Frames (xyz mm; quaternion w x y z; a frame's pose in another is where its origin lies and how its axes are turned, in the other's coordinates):
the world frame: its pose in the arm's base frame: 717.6 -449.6 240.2 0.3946 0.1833 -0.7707 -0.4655
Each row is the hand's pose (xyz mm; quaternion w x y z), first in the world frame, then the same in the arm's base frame.
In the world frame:
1: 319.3 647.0 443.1 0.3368 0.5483 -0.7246 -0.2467
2: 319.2 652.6 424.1 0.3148 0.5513 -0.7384 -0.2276
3: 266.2 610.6 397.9 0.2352 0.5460 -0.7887 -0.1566
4: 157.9 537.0 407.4 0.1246 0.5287 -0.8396 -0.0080
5: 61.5 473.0 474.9 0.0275 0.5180 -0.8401 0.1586
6: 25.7 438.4 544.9 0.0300 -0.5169 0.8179 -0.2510
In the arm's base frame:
1: 229.0 -80.2 824.7 0.6409 -0.1309 0.7555 -0.0356
2: 244.3 -88.2 834.3 0.6519 -0.1069 0.7489 -0.0532
3: 294.1 -89.7 781.6 0.6880 -0.0121 0.7180 -0.1050
4: 347.7 -50.7 668.3 0.6985 0.1532 0.6720 -0.1924
5: 349.6 18.7 553.7 0.6577 0.3039 0.6229 -0.2950
6: 314.4 64.8 490.4 0.6201 0.3757 0.5862 -0.3615

